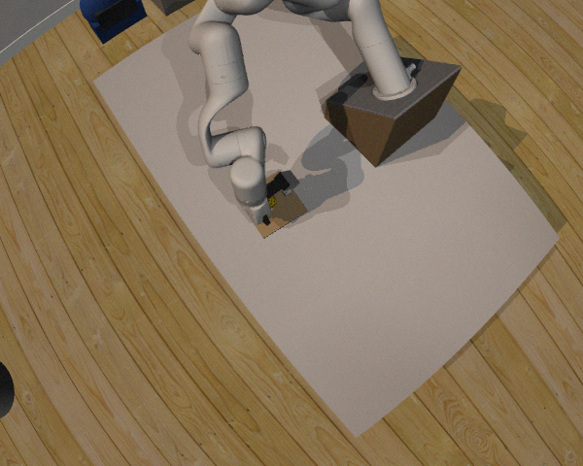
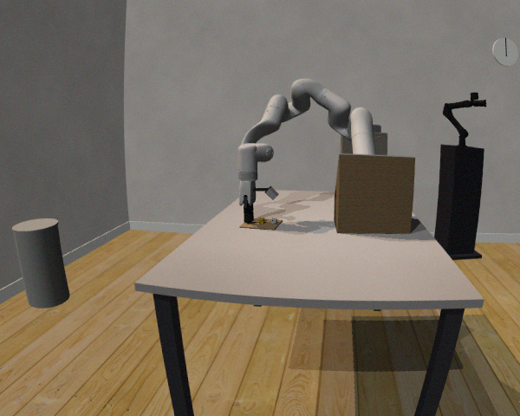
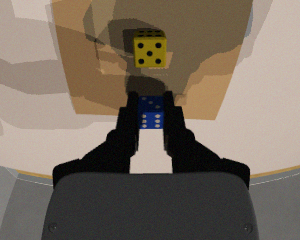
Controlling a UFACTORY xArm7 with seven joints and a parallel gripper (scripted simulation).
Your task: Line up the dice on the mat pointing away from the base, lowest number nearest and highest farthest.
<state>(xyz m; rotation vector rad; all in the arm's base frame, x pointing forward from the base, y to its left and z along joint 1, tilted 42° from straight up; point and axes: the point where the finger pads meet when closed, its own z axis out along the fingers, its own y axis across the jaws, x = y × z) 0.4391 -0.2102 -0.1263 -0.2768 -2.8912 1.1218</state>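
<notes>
The blue die is 1 cm below my hand. From my hand the other things lie so: yellow die (5 cm behind, 2 cm below, 1 cm to the left); then brown mat (5 cm behind, 3 cm below, 1 cm to the left); then white die (10 cm behind, 2 cm to the left, 2 cm below).
</notes>
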